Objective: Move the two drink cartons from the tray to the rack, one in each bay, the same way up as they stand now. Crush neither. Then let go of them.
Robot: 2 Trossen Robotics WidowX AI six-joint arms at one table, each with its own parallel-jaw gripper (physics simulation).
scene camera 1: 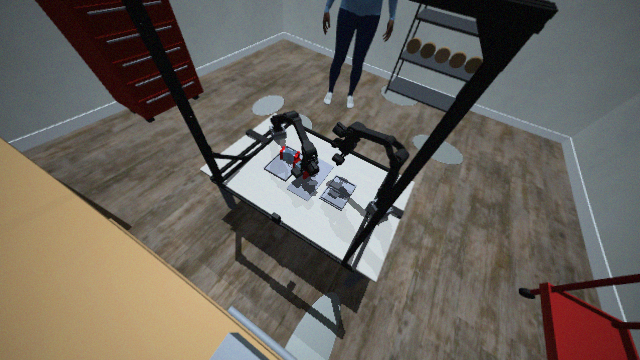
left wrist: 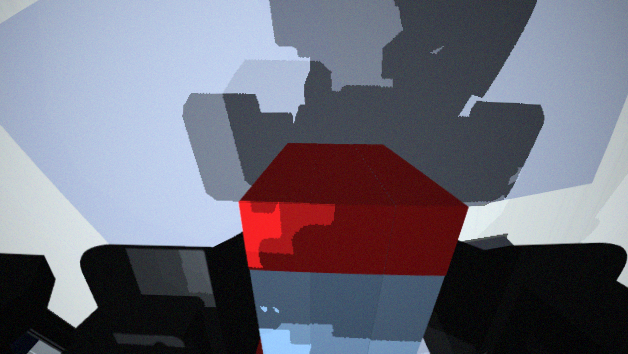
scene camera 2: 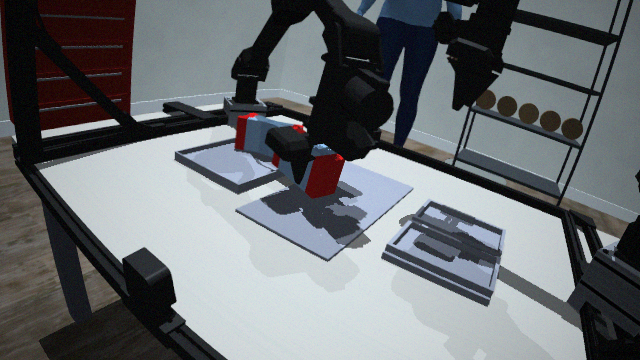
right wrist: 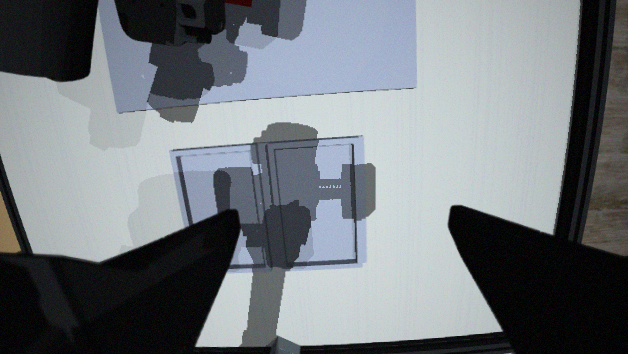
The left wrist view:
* left gripper: 331, 216
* flat grey mat: 153, 127
